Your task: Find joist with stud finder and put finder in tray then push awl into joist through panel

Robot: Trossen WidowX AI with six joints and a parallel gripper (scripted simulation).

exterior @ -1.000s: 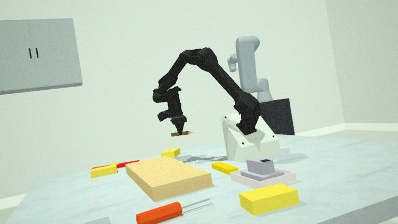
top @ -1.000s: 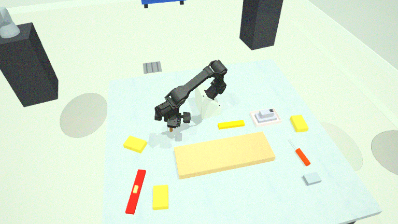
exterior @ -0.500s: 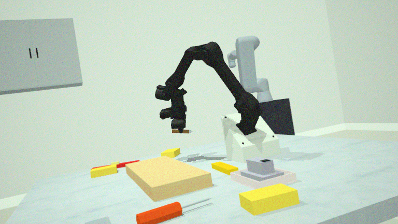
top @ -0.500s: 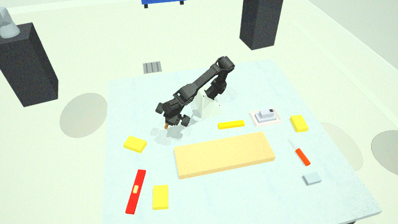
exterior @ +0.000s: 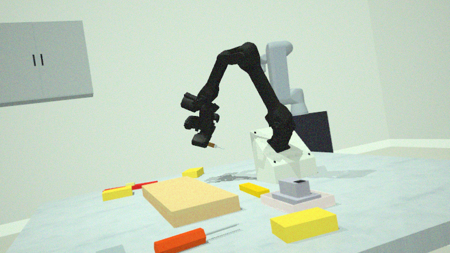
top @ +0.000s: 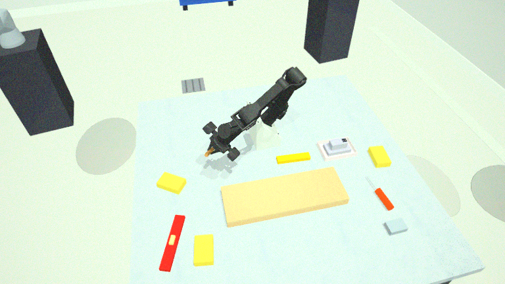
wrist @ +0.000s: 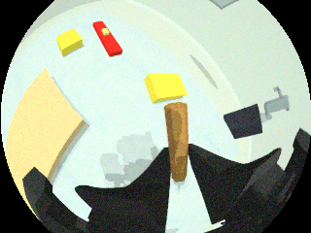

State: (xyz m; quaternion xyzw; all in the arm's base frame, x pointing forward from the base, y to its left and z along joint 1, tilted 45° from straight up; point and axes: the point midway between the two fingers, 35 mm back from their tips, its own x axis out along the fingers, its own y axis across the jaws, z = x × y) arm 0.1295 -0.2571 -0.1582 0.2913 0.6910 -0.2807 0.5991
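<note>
Now: gripper tip 2 cm to the right of the awl, 2 cm past it and 1 cm above it. The rest, counted from my gripper tip: yellow bar (39 cm to the left, 14 cm below, 5 cm ahead); then red level (27 cm ahead, 24 cm to the right, 14 cm below); then pale pink tray (61 cm to the left, 14 cm below, 8 cm ahead).
</note>
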